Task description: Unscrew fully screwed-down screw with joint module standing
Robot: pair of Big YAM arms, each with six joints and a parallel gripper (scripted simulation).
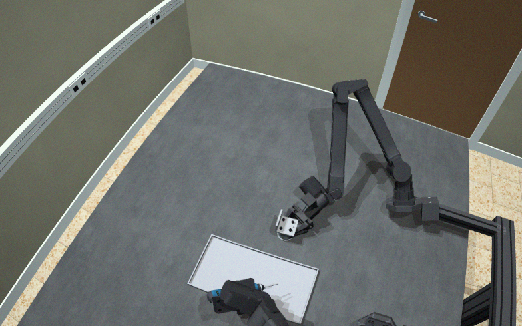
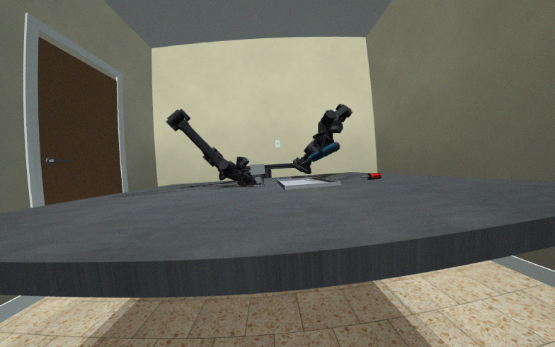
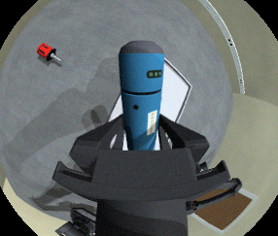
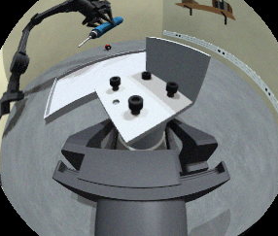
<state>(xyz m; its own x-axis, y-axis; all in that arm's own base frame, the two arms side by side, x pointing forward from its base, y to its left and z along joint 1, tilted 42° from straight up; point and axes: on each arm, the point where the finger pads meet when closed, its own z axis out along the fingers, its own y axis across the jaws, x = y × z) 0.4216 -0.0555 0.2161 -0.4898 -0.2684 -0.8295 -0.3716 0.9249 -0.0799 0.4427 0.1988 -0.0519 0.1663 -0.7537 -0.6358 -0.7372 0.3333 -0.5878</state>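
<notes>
My right gripper is now 5 cm below the grey bracket. Round my right hand: flat white tray (22 cm to the left, 4 cm ahead, 2 cm below); red-handled screwdriver (55 cm to the left, 10 cm ahead, 1 cm below).
</notes>
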